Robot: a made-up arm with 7 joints.
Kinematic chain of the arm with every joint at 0, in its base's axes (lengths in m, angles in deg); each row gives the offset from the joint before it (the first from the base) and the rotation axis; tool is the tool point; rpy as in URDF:
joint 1: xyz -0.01 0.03 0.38 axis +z
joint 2: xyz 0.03 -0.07 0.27 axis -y
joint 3: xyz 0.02 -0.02 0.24 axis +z
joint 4: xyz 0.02 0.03 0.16 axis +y
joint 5: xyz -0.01 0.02 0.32 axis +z
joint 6: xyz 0 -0.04 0.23 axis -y
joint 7: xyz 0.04 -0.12 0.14 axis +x
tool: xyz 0.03 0.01 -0.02 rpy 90 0 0
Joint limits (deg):
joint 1: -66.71..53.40
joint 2: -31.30..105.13
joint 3: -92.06..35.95
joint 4: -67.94..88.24
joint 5: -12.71..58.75
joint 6: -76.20..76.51
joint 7: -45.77..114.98
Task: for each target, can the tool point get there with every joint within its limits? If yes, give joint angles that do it. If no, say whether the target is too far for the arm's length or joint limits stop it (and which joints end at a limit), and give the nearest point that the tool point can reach.
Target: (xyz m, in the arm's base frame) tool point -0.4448 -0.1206 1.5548
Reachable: yes | joints -42.20 -13.40 24.25 -52.61 -0.98 26.35 97.52
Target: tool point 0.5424 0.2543 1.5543
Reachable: yes | joints 40.44 -10.39 1.46 24.95 49.11 64.49 21.62
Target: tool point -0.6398 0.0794 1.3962
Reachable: yes | joints -38.10 44.96 -72.30 7.21 42.09 -59.63 -6.61
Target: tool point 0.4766 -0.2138 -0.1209
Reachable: no: joint limits stop it (at a limit: joint 1, joint 2, joint 4, joint 5, joint 6, joint 7) | nearest point 0.1487 -0.4528 -0.0066 | short by 0.422 m
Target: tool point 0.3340 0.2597 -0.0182
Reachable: no: joint limits stop it (at a limit: joint 1, joint 2, joint 4, joint 5, joint 6, joint 7) | nearest point 0.1563 0.4354 0.0438 | short by 0.257 m
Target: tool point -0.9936 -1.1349 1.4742
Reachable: no: too far | nearest point -0.6455 -0.7226 1.1884 | short by 0.611 m
